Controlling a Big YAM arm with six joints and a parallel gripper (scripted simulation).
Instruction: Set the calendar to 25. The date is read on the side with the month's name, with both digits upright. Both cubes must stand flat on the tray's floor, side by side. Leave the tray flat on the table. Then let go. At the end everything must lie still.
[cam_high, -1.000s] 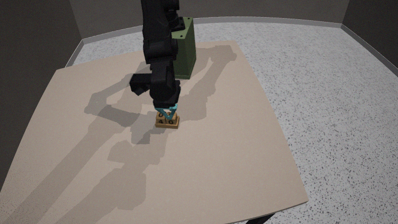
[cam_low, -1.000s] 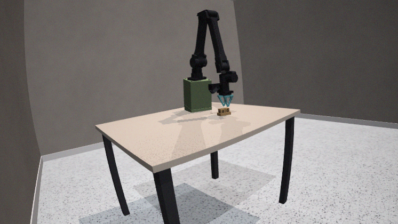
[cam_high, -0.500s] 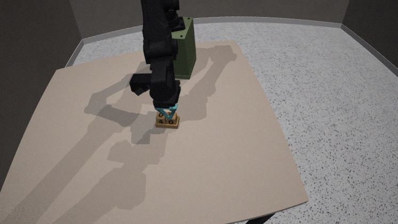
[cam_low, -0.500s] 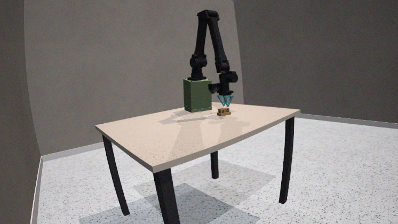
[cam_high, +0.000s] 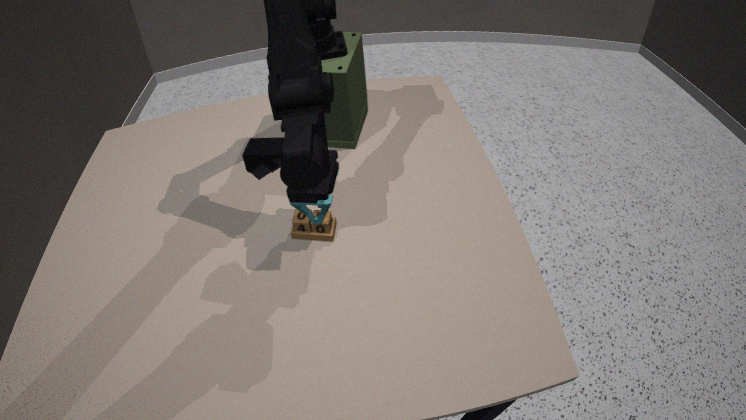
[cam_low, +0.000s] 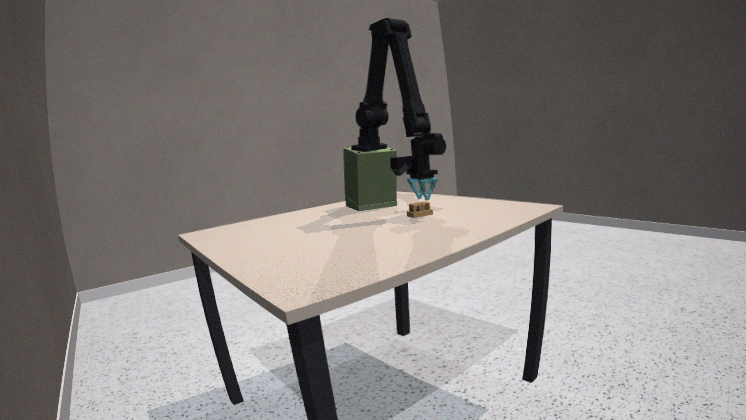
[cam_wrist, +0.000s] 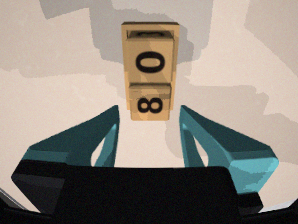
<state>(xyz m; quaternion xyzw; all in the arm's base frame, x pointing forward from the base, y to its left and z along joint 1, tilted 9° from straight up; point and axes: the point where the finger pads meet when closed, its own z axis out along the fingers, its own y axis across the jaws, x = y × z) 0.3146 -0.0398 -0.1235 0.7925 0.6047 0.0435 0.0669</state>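
The wooden tray is 50 mm below my hand, 20 mm to the right of it and 10 mm behind it.
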